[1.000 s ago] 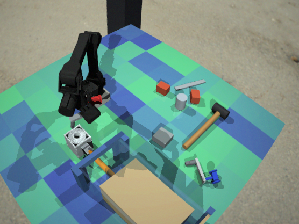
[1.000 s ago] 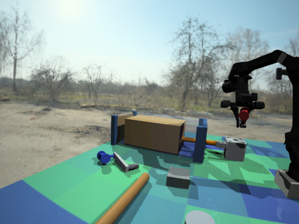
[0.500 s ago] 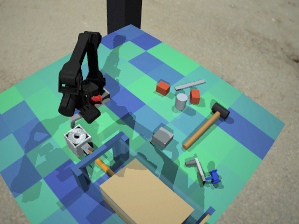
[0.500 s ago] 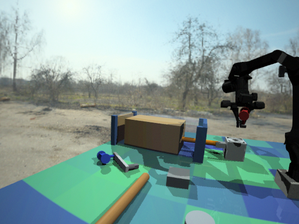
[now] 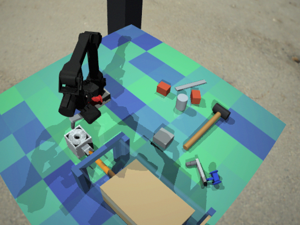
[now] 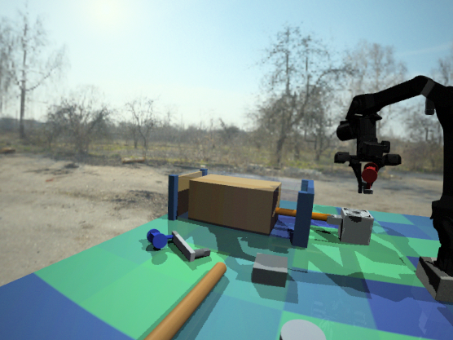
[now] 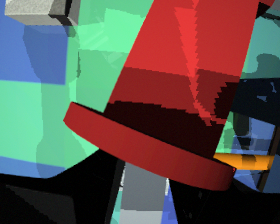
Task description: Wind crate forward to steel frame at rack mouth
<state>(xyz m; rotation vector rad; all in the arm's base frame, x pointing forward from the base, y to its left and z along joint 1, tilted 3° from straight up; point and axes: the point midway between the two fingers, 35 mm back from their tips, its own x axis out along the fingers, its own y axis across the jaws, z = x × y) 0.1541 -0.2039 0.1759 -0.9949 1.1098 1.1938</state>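
My gripper tip is 2 cm below the red-knobbed crank. Round my gripper tip: grey winch: 2 cm behind, 7 cm to the right, 15 cm below; red knob: 1 cm ahead, 4 cm to the left, 4 cm above; blue frame: 15 cm ahead, 8 cm to the right, 8 cm below.
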